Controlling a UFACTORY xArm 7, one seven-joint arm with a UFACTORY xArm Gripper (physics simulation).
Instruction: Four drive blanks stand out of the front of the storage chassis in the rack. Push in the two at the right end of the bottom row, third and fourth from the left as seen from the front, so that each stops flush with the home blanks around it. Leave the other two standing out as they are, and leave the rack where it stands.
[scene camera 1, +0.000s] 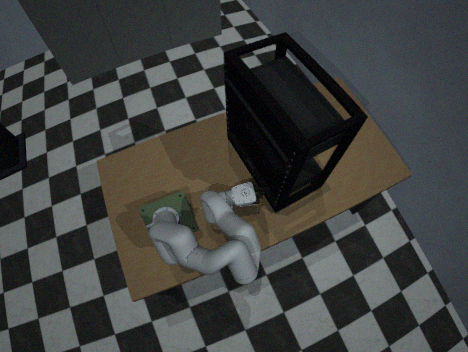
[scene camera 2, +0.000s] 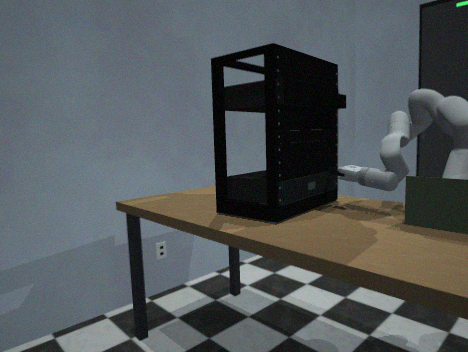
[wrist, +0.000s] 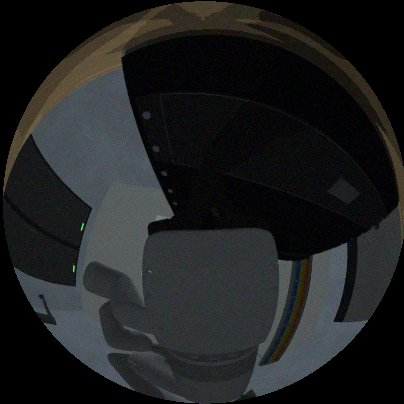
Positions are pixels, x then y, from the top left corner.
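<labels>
A black rack can be seen in scene camera 2, in the wrist view and in scene camera 1 (277, 120). On the rack, (wrist: 292, 145) and (scene camera 2: 323, 186) are the same spot.
</labels>
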